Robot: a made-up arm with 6 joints.
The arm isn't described. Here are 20 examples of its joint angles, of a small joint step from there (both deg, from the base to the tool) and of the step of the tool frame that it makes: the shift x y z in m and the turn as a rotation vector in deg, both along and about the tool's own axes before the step.
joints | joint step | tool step
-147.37 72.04 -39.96 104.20 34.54 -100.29 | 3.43 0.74 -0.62 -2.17 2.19 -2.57 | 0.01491 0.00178 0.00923 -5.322 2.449 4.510
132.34 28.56 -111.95 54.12 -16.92 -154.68 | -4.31 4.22 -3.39 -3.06 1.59 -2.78 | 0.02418 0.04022 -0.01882 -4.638 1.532 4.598
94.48 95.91 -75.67 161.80 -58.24 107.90 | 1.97 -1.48 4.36 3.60 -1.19 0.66 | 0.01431 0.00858 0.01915 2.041 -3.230 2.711
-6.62 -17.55 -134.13 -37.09 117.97 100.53 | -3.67 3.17 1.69 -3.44 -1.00 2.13 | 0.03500 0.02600 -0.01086 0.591 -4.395 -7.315
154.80 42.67 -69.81 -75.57 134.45 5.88 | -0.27 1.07 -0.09 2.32 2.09 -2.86 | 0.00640 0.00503 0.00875 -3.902 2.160 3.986
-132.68 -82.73 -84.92 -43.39 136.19 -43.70 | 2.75 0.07 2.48 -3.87 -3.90 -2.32 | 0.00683 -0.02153 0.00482 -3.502 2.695 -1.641
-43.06 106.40 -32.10 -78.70 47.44 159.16 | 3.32 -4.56 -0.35 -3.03 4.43 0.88 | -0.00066 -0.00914 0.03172 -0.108 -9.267 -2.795
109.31 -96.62 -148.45 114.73 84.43 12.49 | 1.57 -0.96 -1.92 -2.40 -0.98 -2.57 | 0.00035 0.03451 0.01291 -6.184 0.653 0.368
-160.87 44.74 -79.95 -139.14 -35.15 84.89 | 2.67 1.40 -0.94 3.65 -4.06 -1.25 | 0.01783 -0.00552 0.02204 -0.360 -4.829 2.962
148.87 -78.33 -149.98 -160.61 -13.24 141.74 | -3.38 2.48 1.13 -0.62 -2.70 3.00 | 0.01959 0.04902 -0.00149 2.415 1.180 6.378
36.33 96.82 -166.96 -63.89 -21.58 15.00 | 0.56 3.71 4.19 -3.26 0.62 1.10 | 0.01981 0.08501 -0.00127 3.524 -0.421 8.128
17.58 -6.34 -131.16 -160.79 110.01 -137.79 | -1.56 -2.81 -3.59 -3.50 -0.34 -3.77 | 0.06679 0.00925 -0.01754 -0.654 -5.797 4.586
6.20 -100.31 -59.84 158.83 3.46 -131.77 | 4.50 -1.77 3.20 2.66 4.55 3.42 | -0.00912 0.00120 -0.01955 9.804 -5.111 -1.639
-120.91 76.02 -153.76 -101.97 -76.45 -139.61 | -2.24 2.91 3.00 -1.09 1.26 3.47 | -0.01576 -0.05308 0.01727 7.691 -3.626 -4.938
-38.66 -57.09 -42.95 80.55 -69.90 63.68 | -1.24 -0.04 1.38 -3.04 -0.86 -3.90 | 0.00135 -0.00003 0.00438 -5.035 0.276 5.083
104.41 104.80 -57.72 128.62 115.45 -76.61 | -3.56 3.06 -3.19 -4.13 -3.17 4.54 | -0.01310 -0.01645 -0.00190 6.085 0.235 -2.790
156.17 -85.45 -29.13 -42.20 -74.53 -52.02 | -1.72 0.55 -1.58 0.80 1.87 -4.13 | 0.00840 0.00013 -0.00684 -4.623 1.354 4.041
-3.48 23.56 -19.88 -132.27 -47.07 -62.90 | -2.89 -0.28 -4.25 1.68 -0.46 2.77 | -0.02053 0.02366 -0.01025 5.104 4.450 1.965
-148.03 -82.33 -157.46 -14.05 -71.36 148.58 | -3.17 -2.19 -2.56 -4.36 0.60 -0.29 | 0.02382 0.01440 -0.05385 1.179 7.186 2.422
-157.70 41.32 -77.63 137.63 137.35 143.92 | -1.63 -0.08 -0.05 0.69 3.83 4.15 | -0.00925 -0.01546 -0.00926 0.755 -0.539 -3.849
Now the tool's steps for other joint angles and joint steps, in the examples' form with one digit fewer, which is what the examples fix.
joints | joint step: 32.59 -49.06 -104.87 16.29 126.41 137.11 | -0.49 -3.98 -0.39 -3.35 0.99 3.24
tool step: -0.0211 -0.0390 0.0037 5.28 -3.80 2.06
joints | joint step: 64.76 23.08 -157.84 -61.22 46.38 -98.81 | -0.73 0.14 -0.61 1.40 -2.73 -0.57
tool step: -0.0029 0.0052 -0.0038 0.15 1.70 -1.92
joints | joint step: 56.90 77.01 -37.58 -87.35 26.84 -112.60 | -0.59 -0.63 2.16 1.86 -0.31 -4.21
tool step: -0.0003 -0.0100 0.0085 -3.55 -0.01 -1.29
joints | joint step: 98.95 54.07 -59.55 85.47 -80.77 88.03 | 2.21 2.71 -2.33 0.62 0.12 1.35
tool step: -0.0190 -0.0052 -0.0121 1.14 1.22 0.36
